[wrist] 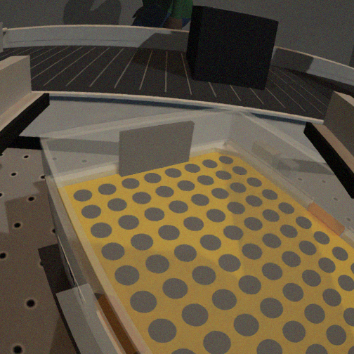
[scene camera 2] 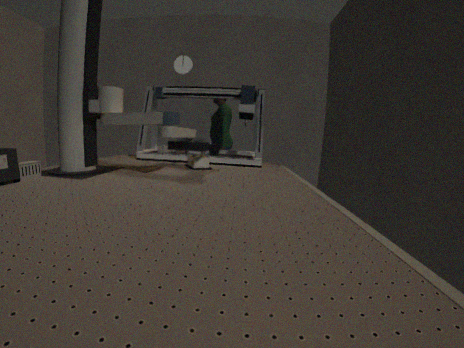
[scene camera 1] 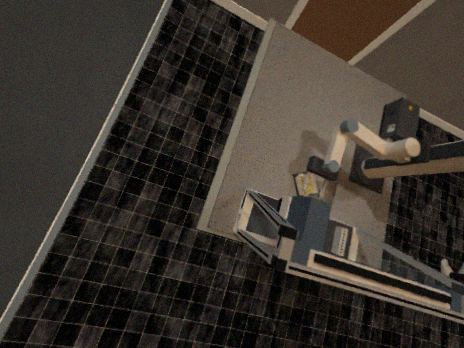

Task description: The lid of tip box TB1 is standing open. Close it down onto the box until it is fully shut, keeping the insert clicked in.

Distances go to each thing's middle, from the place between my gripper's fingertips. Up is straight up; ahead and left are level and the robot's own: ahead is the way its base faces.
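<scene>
My hand is 60 mm to the left of the clear lid (wrist: 204,224), and it is also 20 mm short of the lid and 20 mm above it. There is tip box TB1 (wrist: 62,271) as well, which from my hand is 60 mm to the right, 50 mm below and 20 mm ahead.
</scene>
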